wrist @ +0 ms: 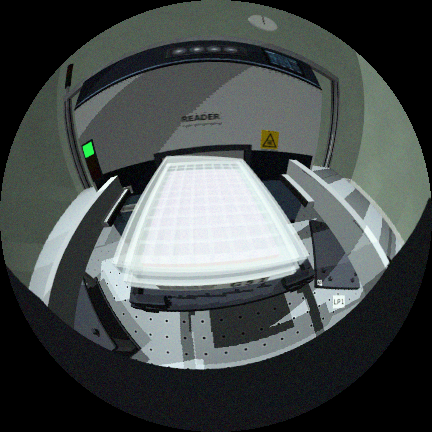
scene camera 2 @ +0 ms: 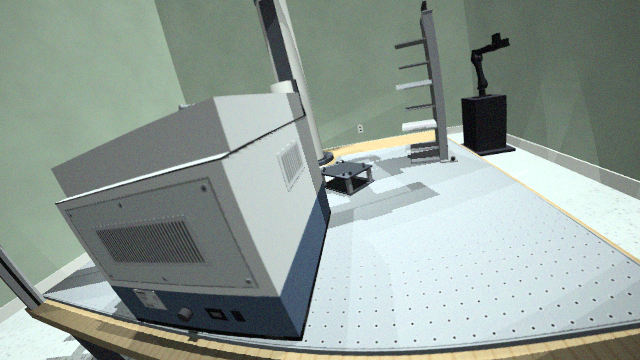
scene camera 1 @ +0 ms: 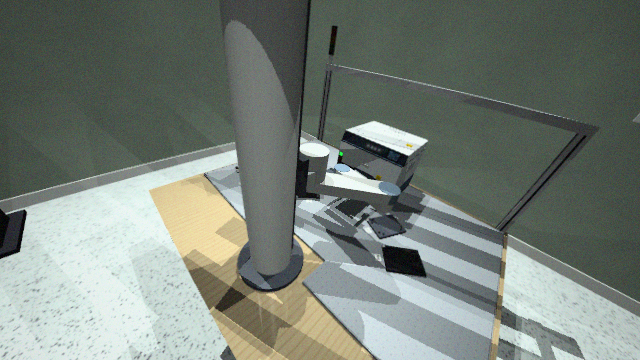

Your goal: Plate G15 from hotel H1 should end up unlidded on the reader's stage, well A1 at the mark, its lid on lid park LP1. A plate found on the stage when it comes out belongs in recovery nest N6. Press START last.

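Frame: origin at the arm's base, x left, y ahead, z down, level; metres.
Where they show: gripper, fingertip midpoint: (wrist: 202, 170); arm's base, origin of the base link: (scene camera 1: 271, 259).
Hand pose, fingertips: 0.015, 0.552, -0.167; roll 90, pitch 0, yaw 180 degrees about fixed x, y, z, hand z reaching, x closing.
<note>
Things, the pixels of their centre, and the offset from my fingertips, as dx, dy, dz. "spot": a spot on its surface instead.
- reader's dark stage, body centre: (wrist: 209, 200) -0.003, -0.009, +0.024
- reader, body centre: (scene camera 2: 218, 198) (wrist: 198, 128) (scene camera 1: 379, 160) +0.004, +0.252, -0.013
- LP1 label, surface spot: (wrist: 339, 301) spot: -0.201, -0.131, +0.153
- dark pinned platform, body centre: (wrist: 336, 250) (scene camera 1: 386, 224) -0.245, -0.035, +0.144
- hotel rack, body centre: (scene camera 2: 424, 85) +0.559, -0.283, -0.124
- black pad, surface spot: (scene camera 1: 404, 261) spot: -0.399, -0.168, +0.142
In the wrist view my gripper (wrist: 202, 170) is open, with one finger on each side of a pale, clear-lidded well plate (wrist: 210, 220) and apart from it. The plate lies flat on the reader's dark stage (wrist: 225, 296), in front of the reader (wrist: 150, 107) (scene camera 1: 382, 145) (scene camera 2: 250, 200). Its front lettering is too blurred to read. The LP1 label (wrist: 339, 301) is at the lower right, beside a dark pinned platform (wrist: 335, 260). The reader's buttons (wrist: 205, 49) are blurred. A hotel rack (scene camera 2: 436, 85) holds white plates; its name is not readable. The arm hides the gripper in scene camera 1.
The arm (scene camera 1: 357, 185) reaches from the thick column (scene camera 1: 267, 150). A dark raised stand (scene camera 2: 346, 170) is beyond the reader. A black pad (scene camera 1: 404, 261) and a grey pinned platform (scene camera 1: 386, 226) lie on the bench. A metal frame (scene camera 1: 450, 93) stands behind. A green light (wrist: 88, 149) shows.
</note>
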